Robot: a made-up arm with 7 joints. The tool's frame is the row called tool. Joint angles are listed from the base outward. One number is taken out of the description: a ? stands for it. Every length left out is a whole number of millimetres.
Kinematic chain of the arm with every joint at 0, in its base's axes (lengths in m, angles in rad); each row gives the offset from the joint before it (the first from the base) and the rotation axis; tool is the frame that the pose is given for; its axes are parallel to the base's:
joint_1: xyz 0 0 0.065 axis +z
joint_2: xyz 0.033 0.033 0 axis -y
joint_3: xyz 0.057 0 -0.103 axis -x
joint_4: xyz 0 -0.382 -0.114 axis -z
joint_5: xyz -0.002 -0.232 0 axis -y
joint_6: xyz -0.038 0 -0.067 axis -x
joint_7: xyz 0 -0.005 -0.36 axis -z
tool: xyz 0.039 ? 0
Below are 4 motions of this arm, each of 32 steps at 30 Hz.
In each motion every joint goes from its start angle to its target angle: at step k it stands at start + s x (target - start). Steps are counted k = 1, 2, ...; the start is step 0. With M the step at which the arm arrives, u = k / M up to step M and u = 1 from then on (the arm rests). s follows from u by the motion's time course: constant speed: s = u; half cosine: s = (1 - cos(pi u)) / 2; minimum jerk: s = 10 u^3 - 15 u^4 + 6 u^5.
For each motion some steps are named. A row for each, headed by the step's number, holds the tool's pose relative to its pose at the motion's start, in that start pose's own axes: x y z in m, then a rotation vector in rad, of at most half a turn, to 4 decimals.
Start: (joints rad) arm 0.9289 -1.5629 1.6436 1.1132 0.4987 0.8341 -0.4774
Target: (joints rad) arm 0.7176 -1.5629 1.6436 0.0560 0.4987 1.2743 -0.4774
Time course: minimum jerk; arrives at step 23
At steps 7, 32:
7: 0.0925 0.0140 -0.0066 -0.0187 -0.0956 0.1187
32: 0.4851 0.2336 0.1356 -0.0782 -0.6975 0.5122

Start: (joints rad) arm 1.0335 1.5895 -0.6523 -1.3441 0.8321 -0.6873 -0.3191
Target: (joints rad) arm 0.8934 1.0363 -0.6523 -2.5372 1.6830 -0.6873 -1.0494
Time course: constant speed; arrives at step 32
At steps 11, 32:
11: 0.2103 0.1844 -0.0979 0.2263 -0.2853 0.4302
32: 0.5558 0.5512 0.0422 0.2677 -1.2194 1.0105

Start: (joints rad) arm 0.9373 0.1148 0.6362 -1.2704 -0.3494 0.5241 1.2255
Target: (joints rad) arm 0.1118 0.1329 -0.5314 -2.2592 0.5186 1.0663 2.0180
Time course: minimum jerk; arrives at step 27
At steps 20, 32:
20: 0.0407 0.8213 0.0900 1.3708 -0.4465 -1.6782
32: 0.1107 0.8239 0.1636 1.5406 -0.5425 -1.8895

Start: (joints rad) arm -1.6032 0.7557 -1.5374 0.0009 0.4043 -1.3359 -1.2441
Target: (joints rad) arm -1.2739 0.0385 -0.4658 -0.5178 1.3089 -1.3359 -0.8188
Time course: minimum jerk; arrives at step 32
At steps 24, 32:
24: 0.2219 0.1918 0.0614 0.1524 0.5865 -0.2099
32: 0.2416 0.2002 0.0408 0.2094 0.6130 -0.2843

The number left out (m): -0.204
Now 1 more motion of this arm.
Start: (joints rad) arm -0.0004 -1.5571 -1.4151 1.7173 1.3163 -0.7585 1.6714
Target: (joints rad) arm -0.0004 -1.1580 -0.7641 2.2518 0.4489 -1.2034 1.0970
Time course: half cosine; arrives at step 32
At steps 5, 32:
5: -0.0174 0.0090 -0.0052 -0.0033 0.0209 0.0155
32: -0.4691 0.1885 -0.0456 0.2685 0.5379 0.0278

